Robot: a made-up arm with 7 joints.
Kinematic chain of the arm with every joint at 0, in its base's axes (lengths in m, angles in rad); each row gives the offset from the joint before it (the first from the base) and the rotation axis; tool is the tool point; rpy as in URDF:
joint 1: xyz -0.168 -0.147 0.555 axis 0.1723 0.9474 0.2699
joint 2: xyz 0 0.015 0.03 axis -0.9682 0.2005 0.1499
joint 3: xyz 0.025 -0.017 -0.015 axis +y
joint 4: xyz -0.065 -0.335 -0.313 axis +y
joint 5: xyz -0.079 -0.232 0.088 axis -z
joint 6: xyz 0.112 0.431 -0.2 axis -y
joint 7: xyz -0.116 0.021 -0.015 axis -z
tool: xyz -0.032 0.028 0.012 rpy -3.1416 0 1.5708
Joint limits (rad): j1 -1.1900..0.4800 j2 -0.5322..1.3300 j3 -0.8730..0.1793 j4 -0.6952..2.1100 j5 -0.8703..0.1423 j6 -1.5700..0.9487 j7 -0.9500..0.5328
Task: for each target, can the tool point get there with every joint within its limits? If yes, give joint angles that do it. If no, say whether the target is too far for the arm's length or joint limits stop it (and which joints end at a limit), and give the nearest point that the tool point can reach.
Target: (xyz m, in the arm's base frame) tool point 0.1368 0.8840 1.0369
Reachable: no: joint limits stop it (at a limit: joint 2, joint 3, joint 5) | nearest point 0.0180 -0.0450 0.8527 | short by 0.955 m
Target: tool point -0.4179 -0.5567 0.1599
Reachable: yes | joints -0.9377 0.6925 0.0828 -0.2514 -0.5002 -0.1145 -0.2587
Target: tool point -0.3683 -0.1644 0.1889
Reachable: yes | joints 0.0080 -0.2323 -0.2282 0.1544 -0.3719 -0.7683 0.2677
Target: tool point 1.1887 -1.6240 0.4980
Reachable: no: too far | nearest point 0.4058 -0.7743 0.5302 | short by 1.156 m
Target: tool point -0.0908 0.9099 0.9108
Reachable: no: joint limits stop it (at a limit: joint 1, joint 2, joint 3, joint 5) | nearest point -0.3891 0.0580 0.7463 | short by 0.918 m
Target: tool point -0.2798 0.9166 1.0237
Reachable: no: joint limits stop it (at a limit: joint 2, joint 3, joint 5) | nearest point -0.4066 0.0581 0.7632 | short by 0.906 m
